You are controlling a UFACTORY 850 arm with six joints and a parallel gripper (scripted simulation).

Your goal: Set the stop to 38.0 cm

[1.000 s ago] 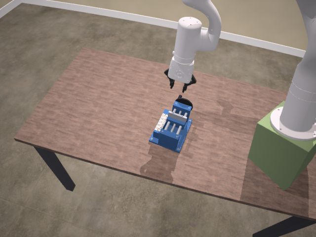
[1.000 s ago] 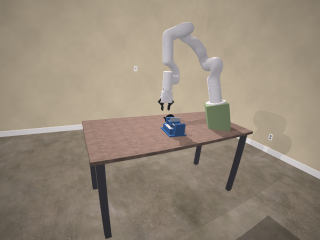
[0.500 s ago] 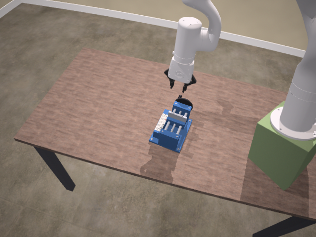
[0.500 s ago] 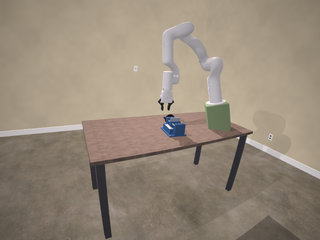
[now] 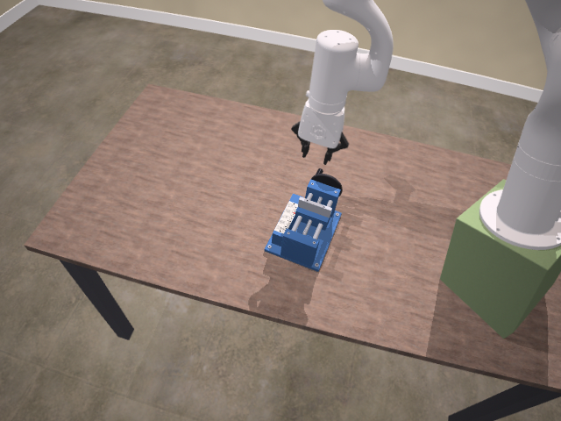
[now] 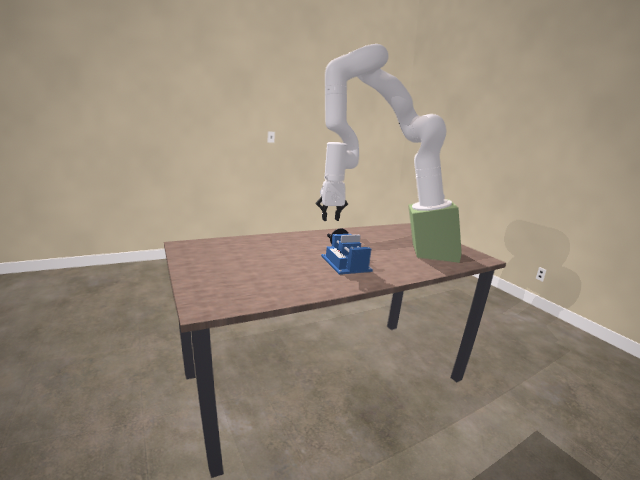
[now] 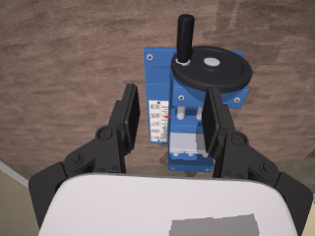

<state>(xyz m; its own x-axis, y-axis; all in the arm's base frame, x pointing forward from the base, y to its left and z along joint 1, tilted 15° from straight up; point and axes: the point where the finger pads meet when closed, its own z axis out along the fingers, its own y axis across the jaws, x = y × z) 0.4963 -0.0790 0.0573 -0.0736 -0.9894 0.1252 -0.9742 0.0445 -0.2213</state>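
Now: hand 100 mm above the black handwheel and 20 mm past it. The rest, counted from my hand: grey stop block (120 mm to the left, 80 mm below, 20 mm behind).
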